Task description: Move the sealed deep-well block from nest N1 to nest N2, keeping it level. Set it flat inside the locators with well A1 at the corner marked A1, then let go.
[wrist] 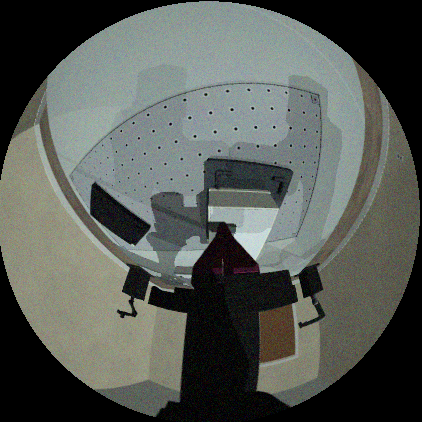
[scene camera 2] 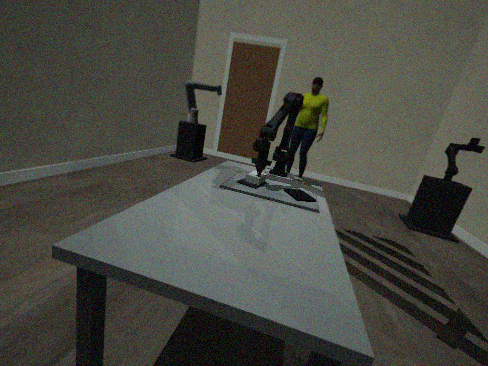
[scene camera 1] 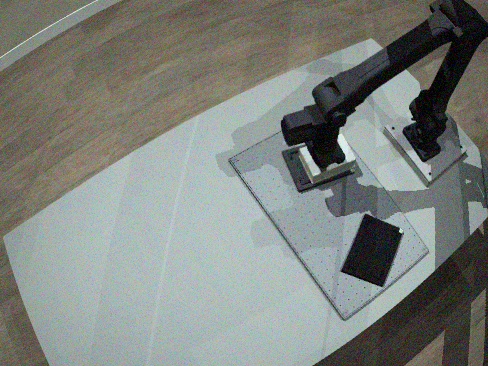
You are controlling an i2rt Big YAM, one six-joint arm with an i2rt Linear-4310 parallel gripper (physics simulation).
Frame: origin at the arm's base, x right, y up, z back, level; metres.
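Seen in the pictures: gripper, between the fingertips: [wrist: 221,225] [scene camera 2: 258,176] [scene camera 1: 320,166]; arm's base, origin of its link: [scene camera 2: 278,174] [scene camera 1: 421,141].
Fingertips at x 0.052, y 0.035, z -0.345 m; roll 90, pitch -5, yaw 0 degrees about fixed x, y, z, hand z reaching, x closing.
Observation:
Pixels of each thing's middle, then the offset from my fingertips to it. Level surfaces: height alone.
- white block, middle of its body: [wrist: 236,231] [scene camera 1: 327,158] [scene camera 2: 256,177] dx +0.021, dy -0.019, dz +0.037 m
- dark grey nest, middle of its body: [wrist: 243,212] [scene camera 1: 319,161] [scene camera 2: 252,181] dx +0.036, dy -0.045, dz +0.021 m
- grey perforated board, middle of its body: [wrist: 167,199] [scene camera 1: 334,207] [scene camera 2: 271,190] dx -0.091, dy -0.060, dz -0.002 m
- pale table, height of its surface: dy -0.067 m
The white block [scene camera 1: 327,175] [scene camera 2: 255,179] [wrist: 242,215] is on the dark grey nest [scene camera 1: 294,167] [wrist: 250,175], set toward the robot-base side. A strip of this nest with two L-shaped locators shows beyond the block in the wrist view. Whether the block lies fully flat, and where its well A1 is, I cannot tell. My gripper [scene camera 2: 259,172] [wrist: 221,225] is shut with its dark red fingertips together, over the block's top and holding nothing. In scene camera 1 the wrist hides the fingertips. A second, black rectangular nest [scene camera 1: 372,250] [scene camera 2: 300,194] [wrist: 117,214] lies apart, with a small white corner mark. No N1 or N2 label is readable.
Both nests are on a grey perforated board [scene camera 1: 310,220] [wrist: 215,115] on the pale table [scene camera 1: 125,250] [scene camera 2: 200,240]. The arm's base plate [scene camera 1: 437,167] is beside the board. A person in yellow [scene camera 2: 311,110] stands behind the arm. Two other arms stand on pedestals away from the table.

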